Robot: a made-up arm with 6 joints.
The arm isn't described. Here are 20 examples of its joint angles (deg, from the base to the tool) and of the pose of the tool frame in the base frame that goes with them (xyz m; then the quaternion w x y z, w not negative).
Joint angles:
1: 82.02 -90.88 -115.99 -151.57 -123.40 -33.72
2: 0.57 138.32 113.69 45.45 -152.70 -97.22
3: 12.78 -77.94 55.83 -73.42 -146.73 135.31
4: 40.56 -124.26 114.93 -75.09 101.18 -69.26
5: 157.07 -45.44 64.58 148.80 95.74 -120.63
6: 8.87 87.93 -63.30 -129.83 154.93 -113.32
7: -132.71 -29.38 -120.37 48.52 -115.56 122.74
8: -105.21 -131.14 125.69 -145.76 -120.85 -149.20
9: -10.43 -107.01 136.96 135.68 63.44 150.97
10: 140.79 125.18 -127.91 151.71 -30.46 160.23
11: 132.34 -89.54 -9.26 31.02 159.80 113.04
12: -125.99 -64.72 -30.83 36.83 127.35 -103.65
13: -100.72 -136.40 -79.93 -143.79 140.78 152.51
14: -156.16 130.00 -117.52 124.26 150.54 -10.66
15: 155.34 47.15 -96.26 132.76 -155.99 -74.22
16: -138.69 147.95 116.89 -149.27 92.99 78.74
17: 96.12 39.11 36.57 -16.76 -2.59 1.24
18: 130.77 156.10 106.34 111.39 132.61 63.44
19: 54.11 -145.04 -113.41 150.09 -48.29 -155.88
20: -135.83 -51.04 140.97 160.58 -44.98 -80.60
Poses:
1: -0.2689 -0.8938 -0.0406 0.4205 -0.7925 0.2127 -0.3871
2: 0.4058 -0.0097 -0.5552 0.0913 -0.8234 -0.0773 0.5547
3: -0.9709 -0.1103 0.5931 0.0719 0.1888 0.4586 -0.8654
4: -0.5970 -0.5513 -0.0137 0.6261 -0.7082 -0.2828 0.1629
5: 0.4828 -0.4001 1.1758 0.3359 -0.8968 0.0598 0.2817
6: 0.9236 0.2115 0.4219 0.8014 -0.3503 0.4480 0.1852
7: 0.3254 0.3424 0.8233 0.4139 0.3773 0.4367 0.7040
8: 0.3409 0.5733 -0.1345 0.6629 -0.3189 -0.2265 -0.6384
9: -0.6763 0.2572 0.3344 0.3565 0.6258 0.6912 0.0599
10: -0.6723 0.4769 0.0612 0.2852 0.4942 -0.8019 0.1775
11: 0.6714 -0.9206 0.2875 0.4947 0.6858 0.1356 0.5163
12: 0.6924 0.7804 0.7066 0.0338 -0.7411 0.6039 0.2913
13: 0.1228 0.4225 -0.5615 0.2297 0.9141 -0.0226 0.3334
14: -0.6044 -0.3880 -0.1984 0.9517 -0.2568 -0.1485 -0.0790
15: -0.5521 0.1985 1.0145 0.8232 0.2584 0.4426 0.2444
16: -0.1016 -0.1156 -0.6661 0.9091 -0.0266 0.4111 -0.0613
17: -0.2016 0.9698 1.0178 0.3997 0.2529 -0.7417 0.4755
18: -0.1925 -0.0233 -0.6959 0.2469 -0.4638 0.5573 -0.6429
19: -0.1739 -0.1612 -0.7151 0.7990 -0.3047 -0.2865 0.4320
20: 0.2721 0.1449 0.7124 0.2032 0.1375 0.1186 0.9621
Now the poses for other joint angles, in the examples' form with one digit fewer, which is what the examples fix.
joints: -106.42 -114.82 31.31 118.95 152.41 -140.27
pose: 0.435 0.942 -0.095 0.200 0.122 -0.407 -0.883
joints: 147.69 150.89 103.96 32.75 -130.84 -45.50
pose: -0.184 0.098 -0.733 0.216 -0.005 0.696 -0.685
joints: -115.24 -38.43 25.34 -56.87 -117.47 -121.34
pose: 0.439 0.550 1.164 0.933 -0.032 -0.280 -0.225
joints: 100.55 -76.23 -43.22 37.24 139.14 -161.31
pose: 0.110 -1.140 0.440 0.317 0.687 0.573 0.315
